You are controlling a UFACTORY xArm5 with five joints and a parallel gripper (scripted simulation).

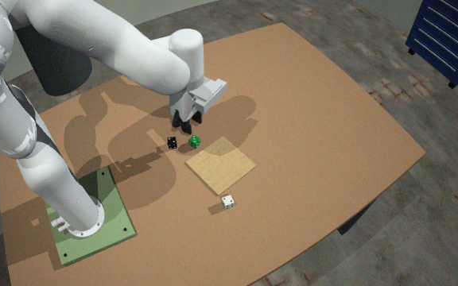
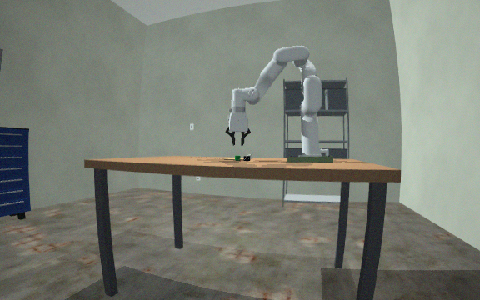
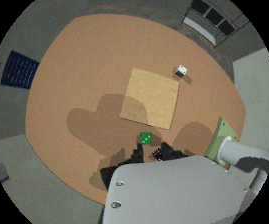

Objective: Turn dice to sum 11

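Now: hand 9 cm above the green die. Also, from my hand: tan mat (10 cm to the right, 10 cm below, 2 cm ahead); then white die (21 cm to the right, 9 cm below, 4 cm behind); then black die (9 cm below, 5 cm behind, 4 cm to the left).
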